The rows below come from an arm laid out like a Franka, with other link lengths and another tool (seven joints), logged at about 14 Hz.
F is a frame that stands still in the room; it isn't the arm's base.
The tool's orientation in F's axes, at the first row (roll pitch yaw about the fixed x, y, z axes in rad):
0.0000 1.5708 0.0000
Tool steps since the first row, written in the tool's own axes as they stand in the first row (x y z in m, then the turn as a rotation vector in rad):
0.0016 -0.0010 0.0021 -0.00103 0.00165 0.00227
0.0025 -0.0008 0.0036 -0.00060 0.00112 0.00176
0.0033 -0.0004 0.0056 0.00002 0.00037 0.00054
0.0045 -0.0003 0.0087 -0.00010 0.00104 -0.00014
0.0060 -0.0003 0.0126 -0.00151 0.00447 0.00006
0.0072 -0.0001 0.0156 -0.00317 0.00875 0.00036
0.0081 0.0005 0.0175 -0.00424 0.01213 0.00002
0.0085 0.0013 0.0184 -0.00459 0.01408 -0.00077
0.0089 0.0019 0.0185 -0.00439 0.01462 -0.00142
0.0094 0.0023 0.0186 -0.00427 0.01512 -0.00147
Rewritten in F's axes. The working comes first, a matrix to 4 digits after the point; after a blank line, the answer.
The tool's axes in the first row as the columns of a matrix, in F's axes (used below as rounded here):
0.0000 0.0000 1.0000
0.0000 1.0000 0.0000
-1.0000 0.0000 0.0000

0.0021 -0.0010 -0.0016 0.00227 0.00165 0.00103
0.0036 -0.0008 -0.0025 0.00176 0.00112 0.00060
0.0056 -0.0004 -0.0033 0.00054 0.00037 -0.00002
0.0087 -0.0003 -0.0045 -0.00014 0.00104 0.00010
0.0126 -0.0003 -0.0060 0.00006 0.00447 0.00151
0.0156 -0.0001 -0.0072 0.00036 0.00875 0.00317
0.0175 0.0005 -0.0081 0.00002 0.01213 0.00424
0.0184 0.0013 -0.0085 -0.00077 0.01408 0.00459
0.0185 0.0019 -0.0089 -0.00142 0.01462 0.00439
0.0186 0.0023 -0.0094 -0.00147 0.01512 0.00427

